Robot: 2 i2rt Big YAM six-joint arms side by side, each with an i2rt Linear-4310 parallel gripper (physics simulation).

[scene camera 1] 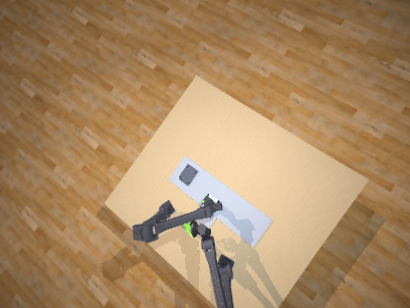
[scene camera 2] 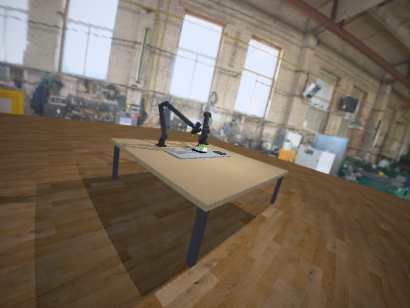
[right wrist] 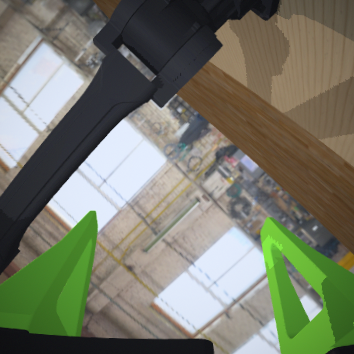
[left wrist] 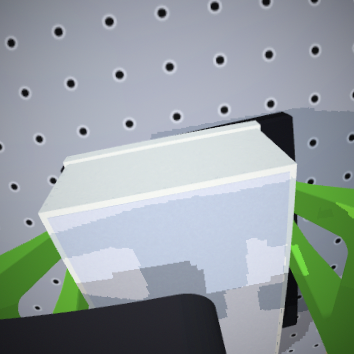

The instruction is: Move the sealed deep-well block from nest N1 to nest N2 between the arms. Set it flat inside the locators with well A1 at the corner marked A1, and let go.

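Seen in the pictures: left gripper, fingertip midpoint: [scene camera 1: 211,200] [scene camera 2: 203,150] [left wrist: 173,205]; right gripper, fingertip midpoint: [scene camera 1: 184,225] [scene camera 2: 197,132] [right wrist: 182,221]; left arm's base, origin of the base link: [scene camera 1: 168,208]; right arm's base, origin of the base link: [scene camera 1: 225,262] [scene camera 2: 161,145].
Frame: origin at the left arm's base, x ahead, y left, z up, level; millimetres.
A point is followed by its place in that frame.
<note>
The sealed deep-well block [left wrist: 170,215] @(y -141, x 402, z 78 mm) is white with a pale bluish top. My left gripper [left wrist: 173,205] @(y -146, x 387, z 44 mm) [scene camera 1: 209,201] @(y -146, x 387, z 44 mm) is shut on it, with green fingers at opposite sides. A black nest [left wrist: 281,131] @(y -193, x 429, z 25 mm) shows beneath the block, mostly beyond its right side. Whether the block is seated or held just above the nest cannot be told; the A1 mark and well A1 do not show. A second, dark grey nest [scene camera 1: 188,174] @(y 153, x 329, z 25 mm) stands bare near the board's upper-left end. No N1 or N2 label is readable. My right gripper [right wrist: 182,221] @(y -166, x 148, z 228 mm) is open and empty, its fingers wide apart.
The pale perforated board [scene camera 1: 235,200] @(y -260, x 556, z 13 mm) [left wrist: 145,45] @(y -119, x 453, z 13 mm) lies on the wooden table [scene camera 1: 280,160] @(y -184, x 1069, z 0 mm) [scene camera 2: 200,182] @(y -575, x 1244, z 0 mm). In scene camera 1, the right arm [scene camera 1: 214,270] @(y -430, x 256, z 415 mm) comes up from the bottom edge, its green fingers near the left arm [scene camera 1: 180,220] @(y -93, x 234, z 431 mm) and just below it.
</note>
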